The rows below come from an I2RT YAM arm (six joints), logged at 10 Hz.
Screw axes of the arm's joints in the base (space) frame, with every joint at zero. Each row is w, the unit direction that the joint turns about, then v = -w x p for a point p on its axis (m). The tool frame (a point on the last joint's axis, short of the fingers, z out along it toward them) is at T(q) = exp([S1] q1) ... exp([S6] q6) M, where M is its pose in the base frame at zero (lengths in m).
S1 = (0, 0, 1, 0, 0, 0)
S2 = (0, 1, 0, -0.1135, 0, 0.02)
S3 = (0, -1, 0, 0.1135, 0, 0.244)
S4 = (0, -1, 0, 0.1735, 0, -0.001)
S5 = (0, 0, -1, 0, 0.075, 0)
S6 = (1, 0, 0, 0, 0.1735, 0)
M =
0 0 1 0.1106
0 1 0 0
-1 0 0 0.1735
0 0 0 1
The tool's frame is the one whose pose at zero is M.
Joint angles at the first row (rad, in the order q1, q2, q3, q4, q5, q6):
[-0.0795, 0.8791, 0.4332, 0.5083, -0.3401, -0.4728]
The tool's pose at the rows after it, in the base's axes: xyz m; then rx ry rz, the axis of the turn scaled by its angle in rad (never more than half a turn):
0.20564, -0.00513, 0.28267, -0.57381, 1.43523, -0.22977
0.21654, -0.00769, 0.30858, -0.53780, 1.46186, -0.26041
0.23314, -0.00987, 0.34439, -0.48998, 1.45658, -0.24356
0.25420, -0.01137, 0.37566, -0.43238, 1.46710, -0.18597
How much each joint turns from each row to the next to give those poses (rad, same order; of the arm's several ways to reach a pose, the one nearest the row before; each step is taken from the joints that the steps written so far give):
[0.0011, -0.0194, 0.0503, -0.1010, 0.0264, -0.0428]
[-0.0004, 0.0423, 0.1221, -0.0913, 0.0472, 0.0035]
[-0.0015, 0.0767, 0.1625, -0.0652, 0.0149, 0.0446]
[0.0011, 0.0984, 0.1671, -0.0633, 0.0027, 0.0755]

